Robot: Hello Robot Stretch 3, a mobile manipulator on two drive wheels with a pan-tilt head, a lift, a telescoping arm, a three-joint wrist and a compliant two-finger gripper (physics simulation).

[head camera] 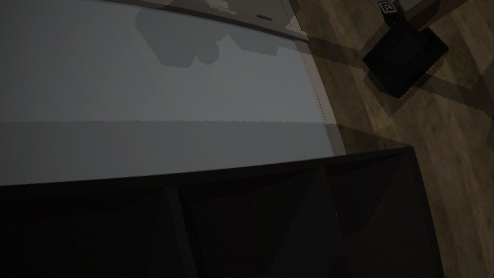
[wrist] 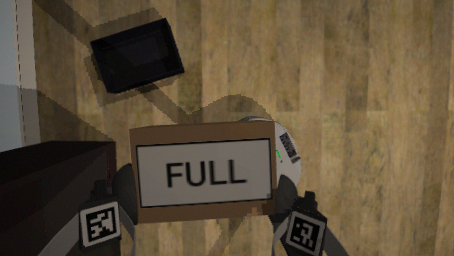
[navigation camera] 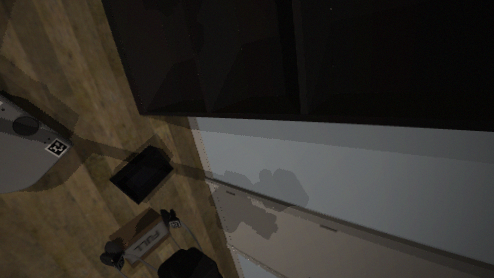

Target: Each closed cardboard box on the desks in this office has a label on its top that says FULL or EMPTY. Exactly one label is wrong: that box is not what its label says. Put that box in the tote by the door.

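Where they show: gripper, fingertip midpoint: (head camera: 435, 3) (wrist: 207, 189) (navigation camera: 137, 229); robot's base, origin of the base link: (navigation camera: 25, 125).
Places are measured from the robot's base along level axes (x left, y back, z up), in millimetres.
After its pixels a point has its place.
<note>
A brown cardboard box (navigation camera: 149, 237) @(x -240, y 22, z 891 mm) (wrist: 205, 172) @(x -243, y 31, z 890 mm) has a white label on top that reads FULL. My gripper (navigation camera: 141, 236) @(x -224, y 22, z 864 mm) (wrist: 207, 189) @(x -224, y 22, z 864 mm) is shut on this box, one finger on each end, and holds it level above the floor. In the head view a finger and a brown and grey corner of the box show at the top right edge. The black tote (head camera: 406, 56) @(x -586, y -123, z 4 mm) (navigation camera: 142, 175) @(x -602, y -106, z 3 mm) (wrist: 137, 56) @(x -602, y -130, z 3 mm) stands on the floor near the door. It is open at the top, and its inside is dark. In the wrist view it lies beyond the box, up and to the left, apart from it.
A tall dark shelf unit (head camera: 179, 220) @(x -267, y -421, z 1049 mm) (navigation camera: 299, 60) @(x -194, y -460, z 1048 mm) (wrist: 55, 190) @(x -268, y -657, z 101 mm) stands against the pale wall (head camera: 175, 100) @(x -756, y -553, z 799 mm) (navigation camera: 390, 165) @(x -750, y -556, z 1262 mm), close to the tote. The beige door (navigation camera: 300, 232) @(x -1258, y -279, z 848 mm) is beside the wall. My grey base (navigation camera: 25, 162) @(x -88, y 107, z 160 mm) (wrist: 290, 167) @(x 68, y 208, z 160 mm) stands on the wood floor (wrist: 350, 100) @(x -14, y 615, z 0 mm).
</note>
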